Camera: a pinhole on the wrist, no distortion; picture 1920 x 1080 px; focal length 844.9 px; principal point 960.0 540.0 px. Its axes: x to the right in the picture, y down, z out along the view. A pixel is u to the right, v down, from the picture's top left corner.
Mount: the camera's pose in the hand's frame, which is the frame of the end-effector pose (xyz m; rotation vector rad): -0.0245 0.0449 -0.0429 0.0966 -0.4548 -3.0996
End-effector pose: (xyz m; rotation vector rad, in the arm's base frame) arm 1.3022 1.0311 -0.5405 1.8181 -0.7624 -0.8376
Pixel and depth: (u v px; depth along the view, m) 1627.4 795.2 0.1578
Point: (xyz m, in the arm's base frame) 1.1134 1.0855 -0.5022
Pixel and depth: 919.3 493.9 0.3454
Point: 1.0340 0.8570 -0.4699
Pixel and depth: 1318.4 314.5 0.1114
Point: 1.2009 1.0313 -0.4427
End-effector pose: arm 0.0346 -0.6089 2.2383 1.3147 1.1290 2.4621
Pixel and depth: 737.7 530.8 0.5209
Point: 0.3808 -0.4623 2.5832
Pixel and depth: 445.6 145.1 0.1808
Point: 0.1139 -0.6423 2.4455
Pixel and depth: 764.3 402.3 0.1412
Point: 0.1251 -0.6375 2.3397
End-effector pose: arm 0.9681 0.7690 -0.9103 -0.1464 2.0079 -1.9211
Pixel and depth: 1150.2 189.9 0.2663
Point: 1.1571 0.6502 -1.1164
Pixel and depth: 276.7 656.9 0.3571
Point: 0.8678 0.3880 -1.0618
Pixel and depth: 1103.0 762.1 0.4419
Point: 1.2283 0.4269 -0.9507
